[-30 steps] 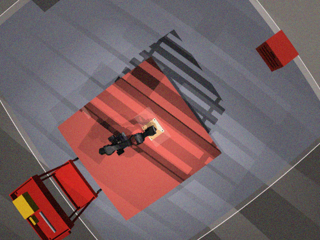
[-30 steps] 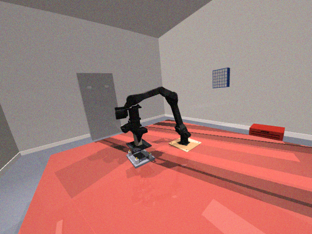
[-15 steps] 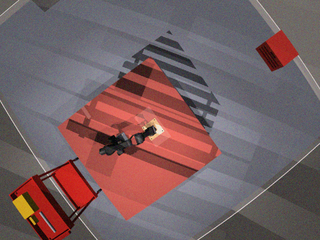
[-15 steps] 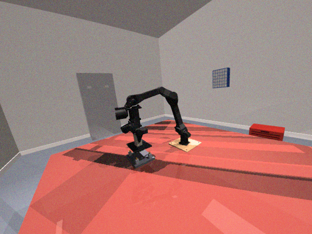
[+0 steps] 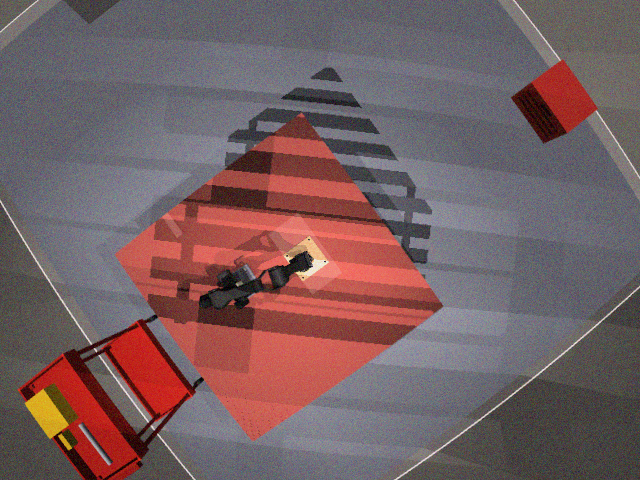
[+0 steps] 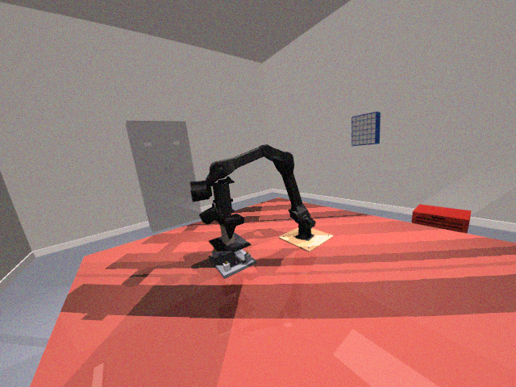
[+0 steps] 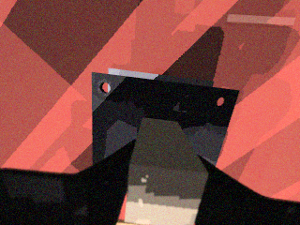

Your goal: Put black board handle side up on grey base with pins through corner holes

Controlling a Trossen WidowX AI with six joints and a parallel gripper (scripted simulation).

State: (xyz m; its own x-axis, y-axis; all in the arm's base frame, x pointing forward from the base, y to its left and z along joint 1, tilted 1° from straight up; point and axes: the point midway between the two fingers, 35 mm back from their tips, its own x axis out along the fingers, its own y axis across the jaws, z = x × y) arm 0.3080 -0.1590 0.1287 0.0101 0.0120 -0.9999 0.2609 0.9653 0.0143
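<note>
Now: the grey base 10 cm below my gripper tip. Round my gripper tip: black board 1 cm below.
</note>
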